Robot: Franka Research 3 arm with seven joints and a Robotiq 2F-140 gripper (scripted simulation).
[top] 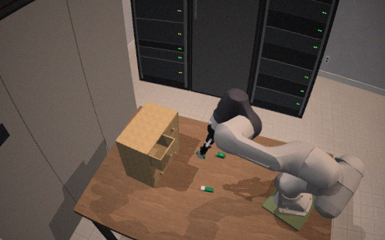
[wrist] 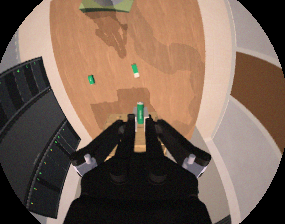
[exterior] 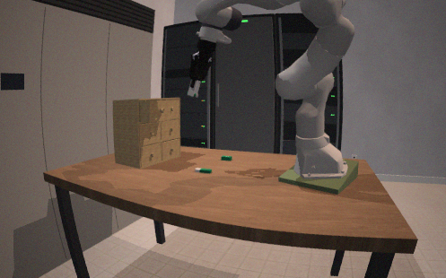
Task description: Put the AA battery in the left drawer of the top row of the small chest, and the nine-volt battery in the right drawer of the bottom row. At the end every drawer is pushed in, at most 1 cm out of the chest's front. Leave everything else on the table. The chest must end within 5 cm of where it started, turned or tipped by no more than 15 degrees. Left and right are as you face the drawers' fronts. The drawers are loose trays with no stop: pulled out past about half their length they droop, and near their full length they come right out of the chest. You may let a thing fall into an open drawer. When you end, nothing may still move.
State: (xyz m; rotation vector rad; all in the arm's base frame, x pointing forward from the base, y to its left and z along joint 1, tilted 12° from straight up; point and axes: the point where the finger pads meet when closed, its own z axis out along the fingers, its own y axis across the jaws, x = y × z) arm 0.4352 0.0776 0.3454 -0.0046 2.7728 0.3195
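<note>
My hand is 10 mm short of the AA battery and 30 mm above it. Round my hand: white-and-green cylinder (20 mm behind, 20 mm to the right, 340 mm below); then nine-volt battery (20 mm ahead, 260 mm to the right, 330 mm below).
</note>
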